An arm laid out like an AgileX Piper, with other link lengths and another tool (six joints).
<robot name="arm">
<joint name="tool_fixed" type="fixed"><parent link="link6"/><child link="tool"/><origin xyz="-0.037 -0.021 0.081" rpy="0 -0.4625 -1.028"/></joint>
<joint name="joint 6" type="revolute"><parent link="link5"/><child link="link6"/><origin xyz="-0.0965 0 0" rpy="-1.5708 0 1.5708"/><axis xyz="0 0 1"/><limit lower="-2.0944" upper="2.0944"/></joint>
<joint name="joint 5" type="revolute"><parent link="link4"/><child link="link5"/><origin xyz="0 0 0" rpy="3.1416 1.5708 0"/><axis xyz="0 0 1"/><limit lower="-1.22" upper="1.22"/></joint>
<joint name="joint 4" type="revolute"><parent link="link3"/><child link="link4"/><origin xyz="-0.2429 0.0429 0" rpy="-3.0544 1.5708 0"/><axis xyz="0 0 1"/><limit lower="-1.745" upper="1.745"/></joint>
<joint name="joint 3" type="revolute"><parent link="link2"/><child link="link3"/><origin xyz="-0.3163 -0.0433 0" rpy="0 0 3.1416"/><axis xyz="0 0 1"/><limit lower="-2.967" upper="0"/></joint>
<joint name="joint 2" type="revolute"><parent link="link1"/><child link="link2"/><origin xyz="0 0 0" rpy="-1.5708 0 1.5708"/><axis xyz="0 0 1"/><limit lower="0" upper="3.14"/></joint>
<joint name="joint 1" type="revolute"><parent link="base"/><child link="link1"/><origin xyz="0 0 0.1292" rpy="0 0 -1.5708"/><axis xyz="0 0 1"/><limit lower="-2.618" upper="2.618"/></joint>
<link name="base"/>
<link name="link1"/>
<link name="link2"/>
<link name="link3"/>
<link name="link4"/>
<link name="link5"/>
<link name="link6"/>
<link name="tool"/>
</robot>
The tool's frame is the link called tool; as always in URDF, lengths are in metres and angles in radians.
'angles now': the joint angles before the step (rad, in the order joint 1, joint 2, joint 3, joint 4, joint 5, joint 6). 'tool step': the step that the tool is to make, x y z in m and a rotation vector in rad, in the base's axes. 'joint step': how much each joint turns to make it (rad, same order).
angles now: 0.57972, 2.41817, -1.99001, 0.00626, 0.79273, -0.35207
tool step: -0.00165, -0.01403, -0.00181, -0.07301, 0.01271, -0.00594
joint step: -0.00183, 0.00002, -0.00006, -0.06893, 0.05121, 0.02814
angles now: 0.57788, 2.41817, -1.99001, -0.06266, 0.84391, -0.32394
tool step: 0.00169, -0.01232, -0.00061, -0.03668, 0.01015, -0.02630
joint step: -0.01194, -0.00001, 0.00002, -0.03605, 0.03006, 0.02595
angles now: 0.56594, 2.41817, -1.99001, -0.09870, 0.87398, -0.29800
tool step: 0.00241, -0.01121, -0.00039, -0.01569, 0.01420, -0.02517
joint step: -0.01825, -0.00001, 0.00005, -0.00836, 0.02107, 0.00819
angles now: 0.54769, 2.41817, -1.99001, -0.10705, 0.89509, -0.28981
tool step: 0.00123, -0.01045, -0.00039, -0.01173, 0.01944, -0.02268
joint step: -0.01823, 0.00001, -0.00001, 0.00000, 0.02302, 0.00226
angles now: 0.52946, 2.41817, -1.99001, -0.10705, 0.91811, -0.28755
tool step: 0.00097, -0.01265, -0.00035, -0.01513, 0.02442, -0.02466
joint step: -0.02175, 0.00000, 0.00002, -0.00001, 0.02886, 0.00001
